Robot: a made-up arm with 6 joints. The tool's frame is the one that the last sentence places.
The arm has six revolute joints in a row. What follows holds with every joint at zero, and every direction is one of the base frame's.
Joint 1 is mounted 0.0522 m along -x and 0.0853 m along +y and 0.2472 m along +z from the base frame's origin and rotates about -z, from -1.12 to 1.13 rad.
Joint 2 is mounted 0.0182 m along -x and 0.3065 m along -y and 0.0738 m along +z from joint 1 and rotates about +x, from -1.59 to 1.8 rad.
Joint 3 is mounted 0.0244 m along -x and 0.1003 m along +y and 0.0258 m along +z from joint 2 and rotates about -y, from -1.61 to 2.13 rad.
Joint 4 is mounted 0.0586 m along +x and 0.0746 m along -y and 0.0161 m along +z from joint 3 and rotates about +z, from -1.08 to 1.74 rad.
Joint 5 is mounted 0.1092 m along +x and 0.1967 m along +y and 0.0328 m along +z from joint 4 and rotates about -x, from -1.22 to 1.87 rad.
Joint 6 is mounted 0.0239 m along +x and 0.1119 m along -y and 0.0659 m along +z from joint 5 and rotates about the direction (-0.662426, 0.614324, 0.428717), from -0.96 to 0.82 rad.
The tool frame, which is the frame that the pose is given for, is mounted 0.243 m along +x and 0.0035 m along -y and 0.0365 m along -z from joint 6; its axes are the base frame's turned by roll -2.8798, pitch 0.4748 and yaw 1.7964 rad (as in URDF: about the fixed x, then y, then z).
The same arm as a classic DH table. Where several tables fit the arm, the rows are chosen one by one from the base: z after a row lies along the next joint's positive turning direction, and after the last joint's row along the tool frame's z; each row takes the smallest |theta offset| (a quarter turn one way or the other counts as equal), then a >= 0, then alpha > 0; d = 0 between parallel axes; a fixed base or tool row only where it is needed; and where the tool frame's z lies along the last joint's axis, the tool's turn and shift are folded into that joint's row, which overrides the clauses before.
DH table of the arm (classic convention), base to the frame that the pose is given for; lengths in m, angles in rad. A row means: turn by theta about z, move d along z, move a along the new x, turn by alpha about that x. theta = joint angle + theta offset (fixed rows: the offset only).
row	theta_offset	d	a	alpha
base (fixed)	-1.0216	0	-0.1	3.1416
joint 1	0.5492	-0.321	0.3065	1.5708
joint 2	-1.5708	-0.0426	0.0258	-1.5708
joint 3	-1.5708	-0.0257	0.0586	-1.5708
joint 4	1.5708	0.0489	0.1967	-1.5708
joint 5	0.9615	-0.0853	-0.1181	0.8467
joint 6	-0.542	-0.339	0.1097	-2.1732
tool (fixed)	-0.6045	-0.1554	0	0
Joint limits (rad, base to tool): -1.12..1.13 -1.59..1.8 -1.61..2.13 -1.08..1.74 -1.22..1.87 -0.96..0.82

